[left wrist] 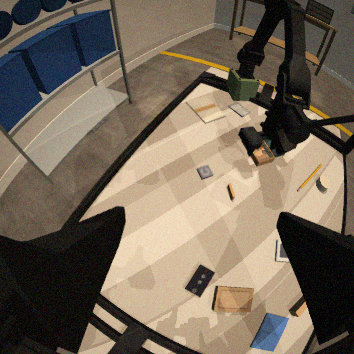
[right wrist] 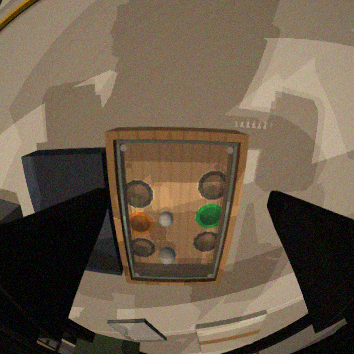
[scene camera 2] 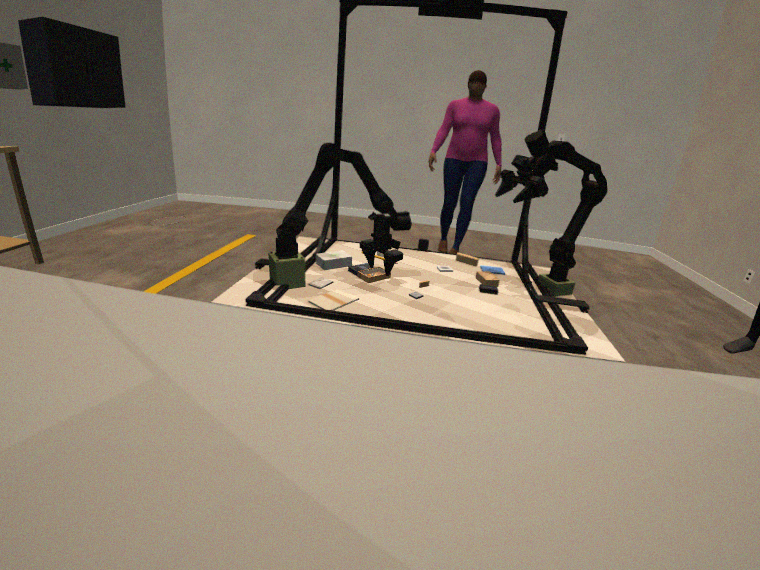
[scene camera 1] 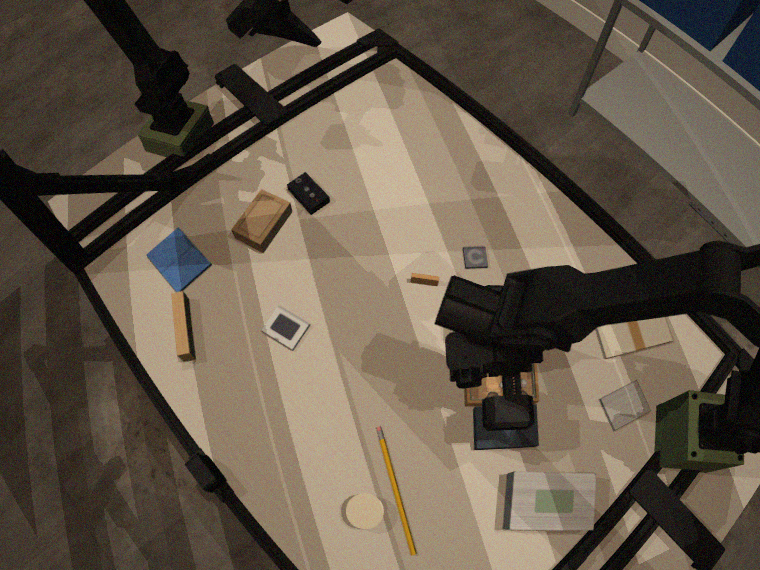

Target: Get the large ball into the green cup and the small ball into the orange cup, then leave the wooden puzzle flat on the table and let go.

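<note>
The wooden puzzle lies flat on the table under a clear cover. In the right wrist view, one grey ball rests between the orange cup and the green cup. The other ball, slightly larger-looking, rests near the puzzle's lower end. Both balls are outside the coloured cups. My right gripper is open and empty above the puzzle, one finger to each side in its wrist view. My left gripper is open and empty, raised far from the puzzle.
A dark block lies close beside the puzzle. A grey box, a clear tile, a notebook, a small wooden stick and a pencil lie around. A blue pyramid is farther left.
</note>
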